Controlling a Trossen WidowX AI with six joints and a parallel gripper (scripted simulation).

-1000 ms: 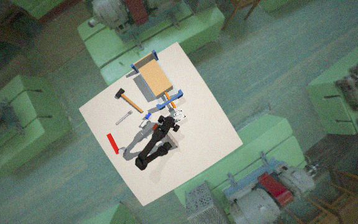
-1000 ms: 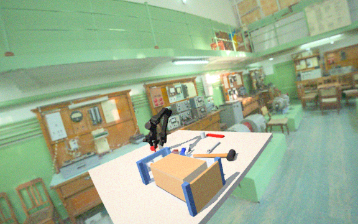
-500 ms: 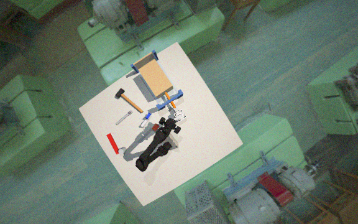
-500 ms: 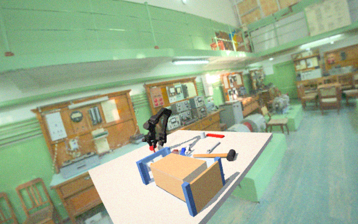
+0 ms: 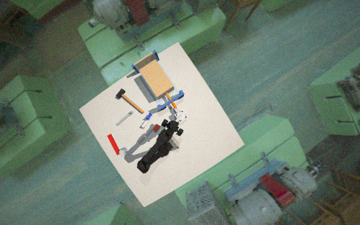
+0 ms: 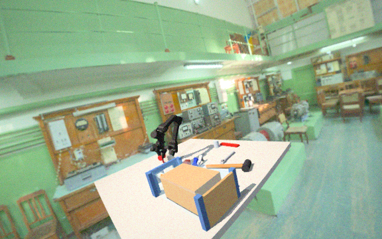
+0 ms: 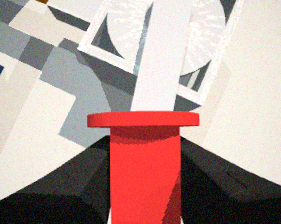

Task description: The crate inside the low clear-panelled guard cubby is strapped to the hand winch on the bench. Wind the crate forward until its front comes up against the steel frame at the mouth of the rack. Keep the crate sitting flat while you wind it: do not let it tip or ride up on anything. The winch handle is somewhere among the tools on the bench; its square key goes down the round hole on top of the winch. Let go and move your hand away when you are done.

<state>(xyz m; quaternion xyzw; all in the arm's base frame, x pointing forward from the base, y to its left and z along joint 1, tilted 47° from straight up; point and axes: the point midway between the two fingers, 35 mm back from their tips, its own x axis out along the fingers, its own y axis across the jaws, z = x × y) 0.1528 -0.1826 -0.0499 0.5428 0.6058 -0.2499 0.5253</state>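
Right now my gripper tip is 90 mm to the left of the winch and 100 mm above it. The rest, counted from my gripper tip: blue steel frame: 170 mm ahead, 90 mm to the right, 30 mm below; blue knob: 190 mm ahead, 180 mm to the left, 90 mm below; red knob: 10 mm behind, 20 mm to the left.
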